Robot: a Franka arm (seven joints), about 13 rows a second.
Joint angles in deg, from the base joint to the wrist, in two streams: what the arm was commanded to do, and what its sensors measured. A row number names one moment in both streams.
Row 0, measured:
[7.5 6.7 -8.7 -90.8 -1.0 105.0 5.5]
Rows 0 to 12, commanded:
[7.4 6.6 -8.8 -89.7 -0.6 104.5 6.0]
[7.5 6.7 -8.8 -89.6 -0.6 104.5 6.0]
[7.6 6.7 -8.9 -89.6 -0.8 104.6 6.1]
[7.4 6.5 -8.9 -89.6 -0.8 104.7 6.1]
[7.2 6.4 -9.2 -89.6 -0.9 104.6 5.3]
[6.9 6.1 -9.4 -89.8 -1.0 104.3 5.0]
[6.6 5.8 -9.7 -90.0 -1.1 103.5 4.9]
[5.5 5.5 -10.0 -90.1 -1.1 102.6 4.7]
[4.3 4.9 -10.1 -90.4 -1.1 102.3 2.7]
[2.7 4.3 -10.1 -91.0 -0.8 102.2 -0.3]
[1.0 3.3 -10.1 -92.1 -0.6 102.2 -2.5]
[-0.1 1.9 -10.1 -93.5 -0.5 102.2 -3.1]
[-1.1 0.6 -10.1 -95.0 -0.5 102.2 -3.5]
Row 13, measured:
[1.5 5.0 -10.5 -90.6 -1.1 102.6 -1.0]
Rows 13 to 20, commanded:
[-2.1 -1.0 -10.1 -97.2 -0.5 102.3 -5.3]
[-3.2 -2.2 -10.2 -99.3 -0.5 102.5 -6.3]
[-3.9 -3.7 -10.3 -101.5 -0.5 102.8 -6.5]
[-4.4 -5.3 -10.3 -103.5 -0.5 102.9 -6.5]
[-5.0 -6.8 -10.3 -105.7 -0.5 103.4 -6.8]
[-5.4 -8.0 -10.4 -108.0 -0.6 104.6 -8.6]
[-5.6 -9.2 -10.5 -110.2 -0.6 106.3 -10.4]
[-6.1 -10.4 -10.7 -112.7 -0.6 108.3 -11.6]
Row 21, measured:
[-5.0 -5.0 -10.7 -104.3 -1.0 103.2 -8.0]
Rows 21 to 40, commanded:
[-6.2 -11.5 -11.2 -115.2 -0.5 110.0 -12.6]
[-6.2 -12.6 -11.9 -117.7 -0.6 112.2 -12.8]
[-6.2 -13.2 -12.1 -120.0 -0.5 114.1 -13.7]
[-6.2 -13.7 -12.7 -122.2 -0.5 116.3 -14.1]
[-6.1 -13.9 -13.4 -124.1 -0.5 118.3 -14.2]
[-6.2 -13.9 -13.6 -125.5 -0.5 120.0 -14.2]
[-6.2 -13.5 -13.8 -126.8 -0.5 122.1 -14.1]
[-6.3 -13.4 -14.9 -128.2 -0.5 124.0 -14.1]
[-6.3 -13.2 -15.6 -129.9 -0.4 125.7 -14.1]
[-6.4 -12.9 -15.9 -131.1 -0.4 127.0 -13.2]
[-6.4 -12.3 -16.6 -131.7 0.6 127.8 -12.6]
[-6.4 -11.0 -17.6 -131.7 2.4 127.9 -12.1]
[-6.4 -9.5 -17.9 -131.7 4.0 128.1 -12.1]
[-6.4 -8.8 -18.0 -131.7 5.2 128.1 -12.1]
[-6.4 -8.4 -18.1 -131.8 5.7 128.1 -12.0]
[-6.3 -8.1 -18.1 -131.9 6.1 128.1 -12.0]
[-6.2 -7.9 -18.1 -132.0 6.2 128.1 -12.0]
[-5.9 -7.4 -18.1 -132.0 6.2 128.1 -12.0]
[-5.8 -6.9 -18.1 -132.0 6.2 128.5 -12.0]
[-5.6 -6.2 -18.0 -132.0 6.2 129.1 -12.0]
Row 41, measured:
[-5.9 -7.5 -18.3 -131.8 5.2 127.2 -12.5]
